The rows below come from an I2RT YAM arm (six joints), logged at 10 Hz.
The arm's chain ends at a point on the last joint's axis. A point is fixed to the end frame.
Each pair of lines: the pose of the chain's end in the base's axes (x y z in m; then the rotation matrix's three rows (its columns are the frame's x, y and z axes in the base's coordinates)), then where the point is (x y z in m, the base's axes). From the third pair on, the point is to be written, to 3 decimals.
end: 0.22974 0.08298 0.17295; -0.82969 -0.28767 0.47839; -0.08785 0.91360 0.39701; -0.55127 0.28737 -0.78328
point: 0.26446 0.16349 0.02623
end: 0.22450 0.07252 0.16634; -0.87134 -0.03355 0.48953; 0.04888 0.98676 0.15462; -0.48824 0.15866 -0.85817
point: 0.26461 0.12112 0.00745
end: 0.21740 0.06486 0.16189; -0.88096 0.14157 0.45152; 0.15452 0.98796 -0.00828; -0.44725 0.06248 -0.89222
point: 0.255 0.092 -0.003
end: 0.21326 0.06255 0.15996; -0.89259 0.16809 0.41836; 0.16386 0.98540 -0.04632; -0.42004 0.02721 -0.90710
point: 0.245 0.083 -0.007
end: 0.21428 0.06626 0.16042; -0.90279 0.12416 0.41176; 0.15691 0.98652 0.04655; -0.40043 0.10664 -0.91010
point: 0.244 0.102 -0.004
